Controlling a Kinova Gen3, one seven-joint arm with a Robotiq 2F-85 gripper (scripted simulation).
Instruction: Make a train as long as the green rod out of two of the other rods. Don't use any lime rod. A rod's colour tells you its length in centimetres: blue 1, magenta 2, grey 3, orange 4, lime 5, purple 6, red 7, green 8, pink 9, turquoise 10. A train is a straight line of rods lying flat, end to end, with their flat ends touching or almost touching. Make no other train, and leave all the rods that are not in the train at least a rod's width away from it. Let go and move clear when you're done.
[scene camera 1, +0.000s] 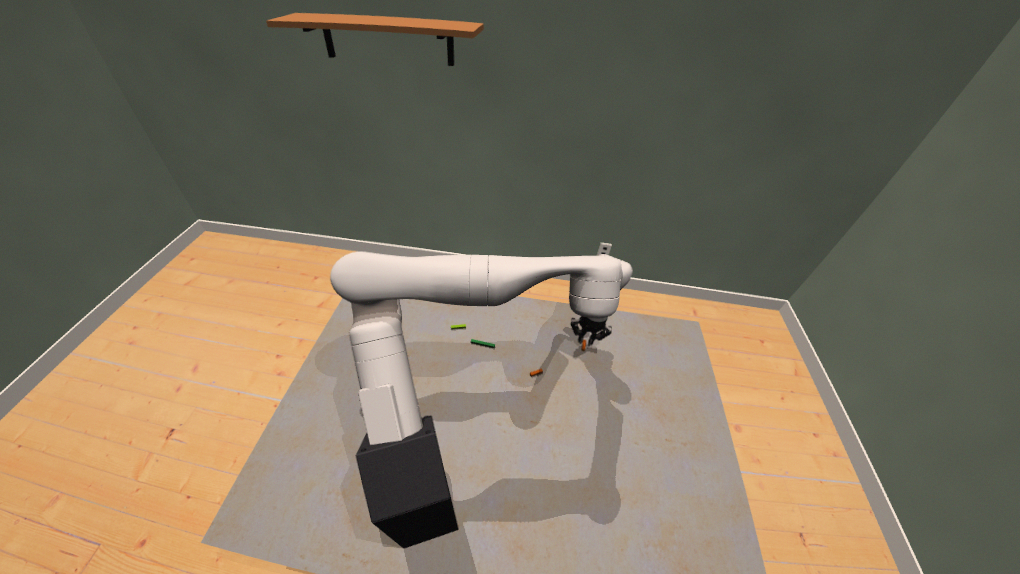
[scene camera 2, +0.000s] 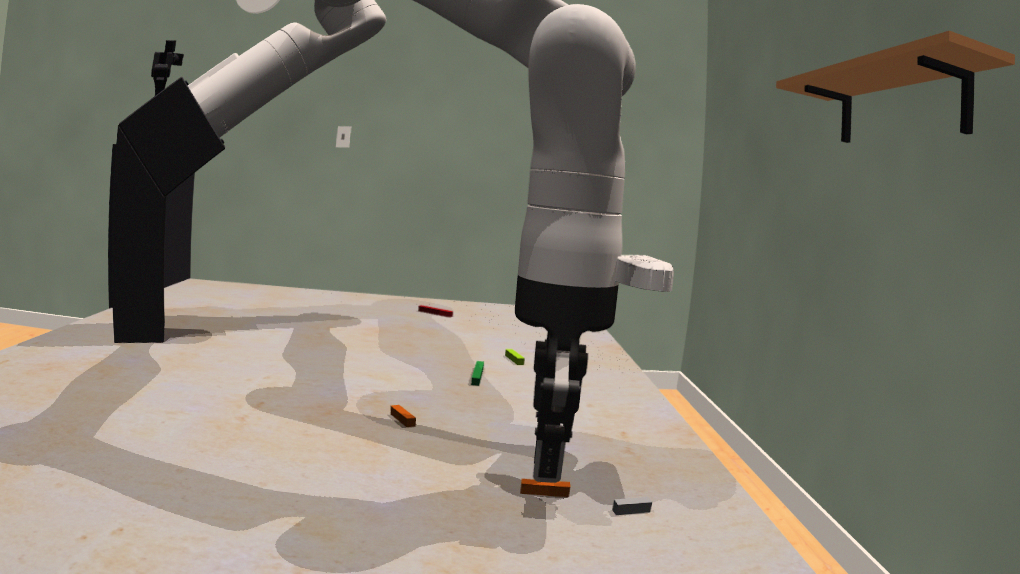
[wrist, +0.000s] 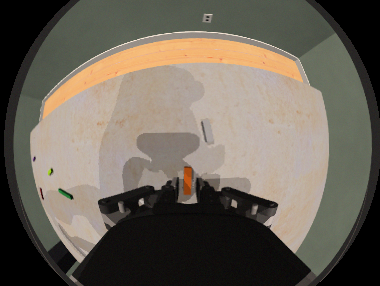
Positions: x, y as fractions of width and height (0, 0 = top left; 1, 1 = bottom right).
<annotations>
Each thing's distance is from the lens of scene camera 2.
my gripper (scene camera 2: 0.54, 0.82): 54 cm
orange rod (scene camera 2: 0.52, 0.85): 54 cm
</annotations>
